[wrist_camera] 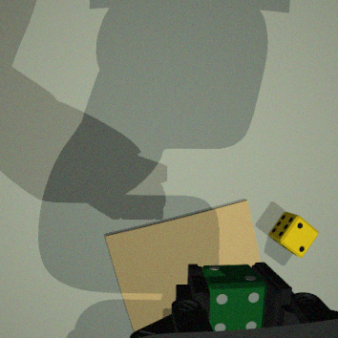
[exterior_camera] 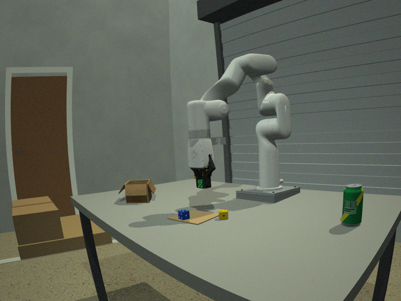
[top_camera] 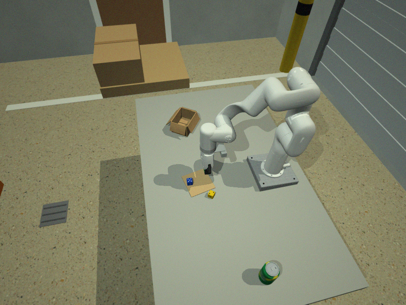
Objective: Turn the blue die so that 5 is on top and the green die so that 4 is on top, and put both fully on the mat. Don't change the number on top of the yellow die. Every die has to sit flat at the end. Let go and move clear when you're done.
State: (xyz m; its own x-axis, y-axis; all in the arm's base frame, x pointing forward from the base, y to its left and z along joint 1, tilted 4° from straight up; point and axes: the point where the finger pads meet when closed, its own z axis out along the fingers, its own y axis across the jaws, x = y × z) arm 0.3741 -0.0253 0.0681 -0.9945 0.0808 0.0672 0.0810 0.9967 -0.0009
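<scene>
My gripper is now 12 cm above the cardboard mat, 4 cm short of it and 1 cm to the left of it. From my hand the other things lie so: green die 1 cm below; yellow die 11 cm below, 9 cm to the left; blue die 11 cm below, 9 cm ahead, 1 cm to the right.
</scene>
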